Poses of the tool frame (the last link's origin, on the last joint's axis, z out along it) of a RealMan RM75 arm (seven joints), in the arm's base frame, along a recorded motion.
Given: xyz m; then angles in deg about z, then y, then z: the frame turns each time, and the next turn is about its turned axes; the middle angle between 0 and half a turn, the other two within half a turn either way.
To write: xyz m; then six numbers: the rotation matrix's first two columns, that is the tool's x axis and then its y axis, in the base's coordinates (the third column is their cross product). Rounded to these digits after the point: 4 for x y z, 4 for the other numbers.
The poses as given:
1: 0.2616 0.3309 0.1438 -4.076 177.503 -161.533
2: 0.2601 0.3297 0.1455 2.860 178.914 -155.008
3: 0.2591 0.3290 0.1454 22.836 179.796 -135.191
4: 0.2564 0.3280 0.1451 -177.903 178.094 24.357
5: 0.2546 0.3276 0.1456 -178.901 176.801 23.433
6: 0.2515 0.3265 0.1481 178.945 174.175 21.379
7: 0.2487 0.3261 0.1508 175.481 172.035 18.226
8: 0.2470 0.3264 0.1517 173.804 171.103 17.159
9: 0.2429 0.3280 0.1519 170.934 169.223 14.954
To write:
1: 0.2616 0.3309 0.1438 0.9227 -0.3833 0.0413 -0.3831 -0.9236 -0.0138
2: 0.2601 0.3297 0.1455 0.9262 -0.3767 0.0172 -0.3767 -0.9263 -0.0080
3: 0.2591 0.3290 0.1454 0.9274 -0.3742 0.0025 -0.3742 -0.9274 -0.0025
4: 0.2564 0.3280 0.1451 0.9250 -0.3788 -0.0303 -0.3786 -0.9255 0.0137
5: 0.2546 0.3276 0.1456 0.9236 -0.3800 -0.0512 -0.3794 -0.9250 0.0222
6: 0.2515 0.3265 0.1481 0.9195 -0.3815 -0.0945 -0.3797 -0.9244 0.0370
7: 0.2487 0.3261 0.1508 0.9131 -0.3859 -0.1316 -0.3836 -0.9225 0.0433
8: 0.2470 0.3264 0.1517 0.9066 -0.3952 -0.1478 -0.3929 -0.9184 0.0456
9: 0.2429 0.3280 0.1519 0.8966 -0.4044 -0.1807 -0.4026 -0.9141 0.0483
